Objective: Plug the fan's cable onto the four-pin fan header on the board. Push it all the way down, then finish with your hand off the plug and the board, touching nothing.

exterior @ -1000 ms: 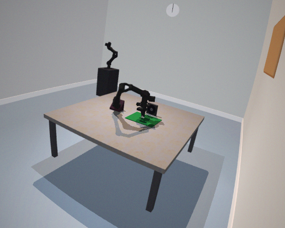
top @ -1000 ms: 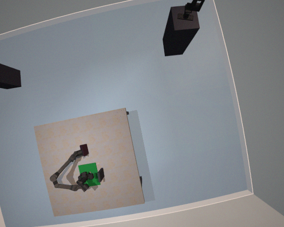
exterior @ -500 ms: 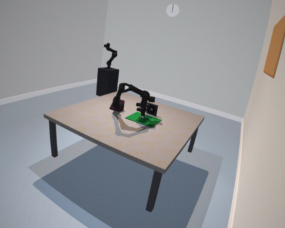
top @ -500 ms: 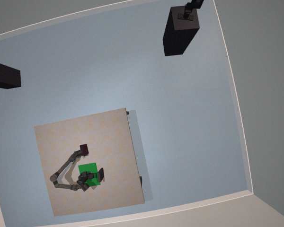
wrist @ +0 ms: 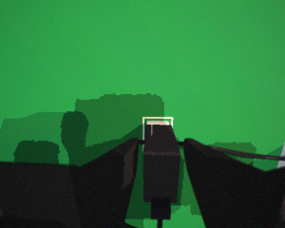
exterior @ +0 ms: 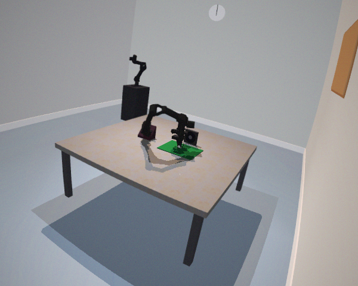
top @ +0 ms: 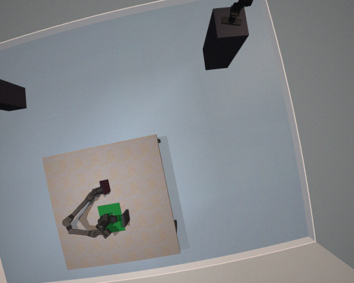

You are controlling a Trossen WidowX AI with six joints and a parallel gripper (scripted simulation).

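The dark fan plug is 10 mm ahead of my gripper tip and 10 mm above it. Also, from my gripper tip: white four-pin fan header 20 mm below, 10 mm ahead; then green board 40 mm below, 30 mm ahead, 20 mm to the right; then black fan 160 mm to the left, 40 mm above, 10 mm ahead.
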